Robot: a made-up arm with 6 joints.
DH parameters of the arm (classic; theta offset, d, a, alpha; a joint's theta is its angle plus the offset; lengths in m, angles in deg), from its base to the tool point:
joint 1: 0 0.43 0.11 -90
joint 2: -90 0 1.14 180
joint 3: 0 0 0.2 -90
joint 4: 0 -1.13 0 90
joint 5: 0 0 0 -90
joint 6: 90 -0.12 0 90
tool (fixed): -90 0 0 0
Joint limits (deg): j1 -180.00..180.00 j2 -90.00..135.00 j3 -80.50..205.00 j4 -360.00..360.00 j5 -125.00..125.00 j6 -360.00..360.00
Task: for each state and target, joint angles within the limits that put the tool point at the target. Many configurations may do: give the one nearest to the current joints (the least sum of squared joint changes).
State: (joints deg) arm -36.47 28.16 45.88 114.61 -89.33 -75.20
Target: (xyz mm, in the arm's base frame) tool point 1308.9 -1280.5 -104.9
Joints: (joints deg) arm -40.84 68.58 1.14 110.04 -89.88 -75.20
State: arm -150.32 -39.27 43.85 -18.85 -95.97 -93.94
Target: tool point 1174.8 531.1 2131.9
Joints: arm -153.87 -52.99 58.24 -19.84 -93.06 -93.94
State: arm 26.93 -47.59 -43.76 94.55 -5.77 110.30
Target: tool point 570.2 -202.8 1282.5
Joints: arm -16.83 -42.36 -51.11 94.24 -14.04 110.30
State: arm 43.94 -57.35 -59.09 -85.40 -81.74 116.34
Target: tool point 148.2 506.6 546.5
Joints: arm 61.31 -11.61 -78.52 -85.90 -71.01 116.34
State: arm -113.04 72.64 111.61 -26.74 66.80 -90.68
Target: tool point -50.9 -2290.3 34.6
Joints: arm -89.99 119.68 113.14 -26.40 74.13 -90.68
